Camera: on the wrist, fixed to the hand. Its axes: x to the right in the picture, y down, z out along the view.
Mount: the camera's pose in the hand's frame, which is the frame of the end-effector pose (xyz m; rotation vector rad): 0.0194 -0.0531 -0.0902 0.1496 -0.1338 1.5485
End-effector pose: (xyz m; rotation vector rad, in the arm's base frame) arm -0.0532 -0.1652 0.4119 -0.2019 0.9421 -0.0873
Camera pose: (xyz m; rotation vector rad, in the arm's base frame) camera -0.1142 -0.2323 0.3561 0.6800 0.7447 1.2589
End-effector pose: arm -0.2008 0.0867 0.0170 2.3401 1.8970 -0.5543
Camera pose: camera -0.2279 0.1426 0.1034 2.7909 -0.3113 -0.5455
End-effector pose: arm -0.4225 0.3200 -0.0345 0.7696 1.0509 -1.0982
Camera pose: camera -0.4967 0.3789 -0.0831 1.2402 0.0429 0.1352
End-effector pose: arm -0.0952 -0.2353 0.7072 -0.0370 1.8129 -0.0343
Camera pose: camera -0.1870 -0.2889 0.7123 1.4015 1.2891 0.8899
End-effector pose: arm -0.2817 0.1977 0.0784 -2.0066 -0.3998 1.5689
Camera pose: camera -0.1847 0.2291 0.1090 1.6518 -1.2469 -1.8886
